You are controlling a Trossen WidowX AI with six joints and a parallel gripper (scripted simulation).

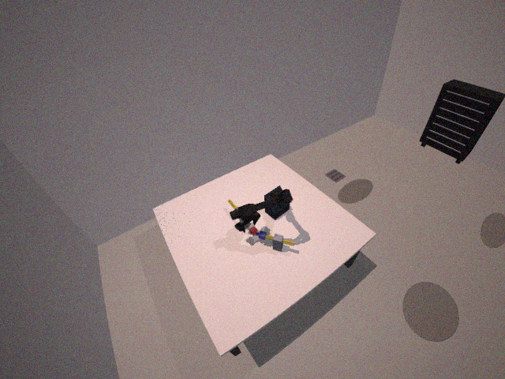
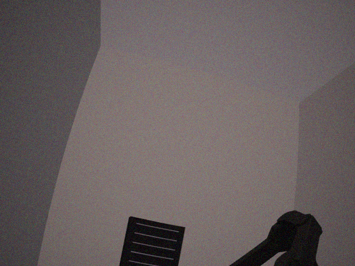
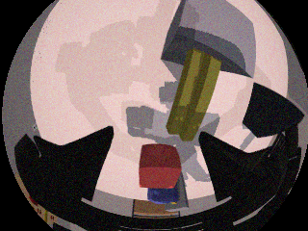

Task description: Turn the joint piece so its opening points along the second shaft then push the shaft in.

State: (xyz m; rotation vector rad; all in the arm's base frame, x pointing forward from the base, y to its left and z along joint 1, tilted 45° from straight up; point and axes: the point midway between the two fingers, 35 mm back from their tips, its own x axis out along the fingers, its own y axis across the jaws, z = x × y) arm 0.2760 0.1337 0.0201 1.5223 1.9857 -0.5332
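The red square joint piece lies 10 mm behind my gripper tip, 40 mm to the left of it and 10 mm above it.
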